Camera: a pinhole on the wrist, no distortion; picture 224 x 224 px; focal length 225.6 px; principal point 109.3 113.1 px. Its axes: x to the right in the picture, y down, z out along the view. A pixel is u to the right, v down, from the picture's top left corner.
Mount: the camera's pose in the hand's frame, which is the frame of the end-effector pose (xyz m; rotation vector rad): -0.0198 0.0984 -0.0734 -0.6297 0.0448 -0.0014
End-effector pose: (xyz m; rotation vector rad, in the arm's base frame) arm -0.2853 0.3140 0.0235 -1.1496 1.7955 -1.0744
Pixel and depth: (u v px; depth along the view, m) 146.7 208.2 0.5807
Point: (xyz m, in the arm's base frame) -0.2999 0.3179 -0.6663
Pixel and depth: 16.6 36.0 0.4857
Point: 0.0765 0.4522 -0.3413
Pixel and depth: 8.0 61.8 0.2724
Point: -0.1424 0.4396 -0.2221
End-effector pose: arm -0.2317 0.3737 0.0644 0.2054 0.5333 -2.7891
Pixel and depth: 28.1 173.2 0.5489
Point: 0.0978 -0.1687 0.1874
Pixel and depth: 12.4 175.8 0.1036
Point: -0.1173 0.2282 0.0095
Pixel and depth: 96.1 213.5 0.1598
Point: -0.1331 0.1522 -0.0027
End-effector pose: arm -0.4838 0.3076 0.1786 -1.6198 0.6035 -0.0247
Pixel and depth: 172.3 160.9 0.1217
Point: -0.5339 0.3046 -0.0062
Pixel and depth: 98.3 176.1 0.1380
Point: -0.5732 0.3268 -0.0132
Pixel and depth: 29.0 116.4 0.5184
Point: -0.6652 0.6927 -0.2001
